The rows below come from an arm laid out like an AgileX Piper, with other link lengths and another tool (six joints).
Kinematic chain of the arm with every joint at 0, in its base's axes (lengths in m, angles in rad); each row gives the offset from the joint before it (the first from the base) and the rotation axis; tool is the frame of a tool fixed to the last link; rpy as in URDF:
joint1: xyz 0 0 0.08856 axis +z
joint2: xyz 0 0 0 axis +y
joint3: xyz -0.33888 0 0.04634 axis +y
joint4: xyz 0.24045 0 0.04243 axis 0.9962 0 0.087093
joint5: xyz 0 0 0 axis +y
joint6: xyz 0.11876 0 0.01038 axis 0.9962 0 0.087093
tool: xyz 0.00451 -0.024 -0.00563 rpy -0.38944 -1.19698 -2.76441
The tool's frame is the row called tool.
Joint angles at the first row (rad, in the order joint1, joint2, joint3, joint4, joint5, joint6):
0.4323 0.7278 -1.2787 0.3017 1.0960 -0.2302
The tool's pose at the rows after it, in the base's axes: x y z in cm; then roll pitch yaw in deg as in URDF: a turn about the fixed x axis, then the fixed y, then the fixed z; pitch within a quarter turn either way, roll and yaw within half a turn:
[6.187 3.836 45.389 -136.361 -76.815 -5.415]
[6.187 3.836 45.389 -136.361 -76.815 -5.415]
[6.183 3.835 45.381 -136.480 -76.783 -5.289]
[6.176 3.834 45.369 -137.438 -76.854 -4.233]
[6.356 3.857 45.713 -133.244 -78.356 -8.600]
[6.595 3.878 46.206 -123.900 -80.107 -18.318]
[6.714 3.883 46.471 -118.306 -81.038 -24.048]
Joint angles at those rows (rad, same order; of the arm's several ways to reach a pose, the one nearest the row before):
0.4322 0.7278 -1.2787 0.3010 1.0960 -0.2303
0.4322 0.7278 -1.2787 0.3010 1.0960 -0.2303
0.4323 0.7278 -1.2787 0.3009 1.0967 -0.2302
0.4323 0.7278 -1.2787 0.3010 1.0987 -0.2344
0.4324 0.7278 -1.2787 0.3008 1.0684 -0.2404
0.4323 0.7278 -1.2787 0.3009 1.0244 -0.2436
0.4323 0.7278 -1.2787 0.3009 1.0019 -0.2486

